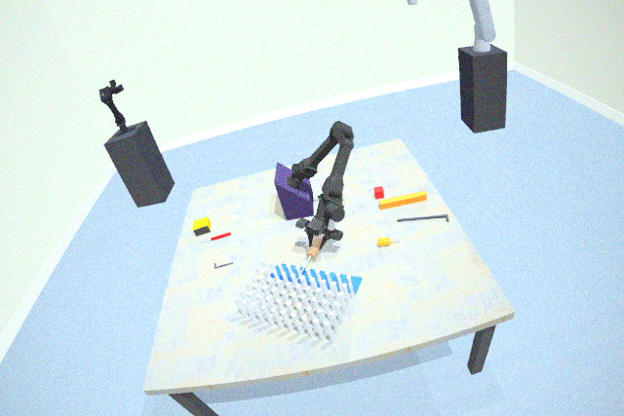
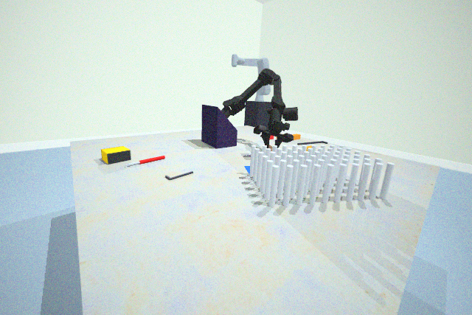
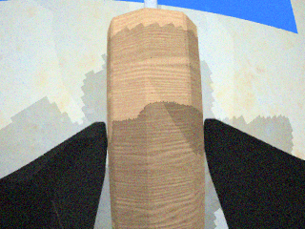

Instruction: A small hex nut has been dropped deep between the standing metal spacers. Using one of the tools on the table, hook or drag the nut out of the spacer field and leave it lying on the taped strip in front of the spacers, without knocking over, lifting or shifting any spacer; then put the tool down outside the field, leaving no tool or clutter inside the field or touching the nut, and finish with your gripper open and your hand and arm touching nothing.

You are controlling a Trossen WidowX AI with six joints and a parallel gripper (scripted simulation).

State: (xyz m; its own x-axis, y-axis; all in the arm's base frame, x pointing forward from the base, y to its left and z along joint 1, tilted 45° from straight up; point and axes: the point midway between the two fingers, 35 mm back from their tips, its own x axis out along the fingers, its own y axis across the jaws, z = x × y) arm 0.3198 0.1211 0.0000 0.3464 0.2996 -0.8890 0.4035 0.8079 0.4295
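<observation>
Now: the blue taped strip 12 cm ahead of my gripper tip, 4 cm below it and 1 cm to the right of it. The rest, counted from my gripper tip: short yellow screwdriver (29 cm to the left, 2 cm below, 1 cm ahead); orange bar (41 cm to the left, 23 cm behind, 2 cm below); red cube (32 cm behind, 31 cm to the left, 2 cm below).
</observation>
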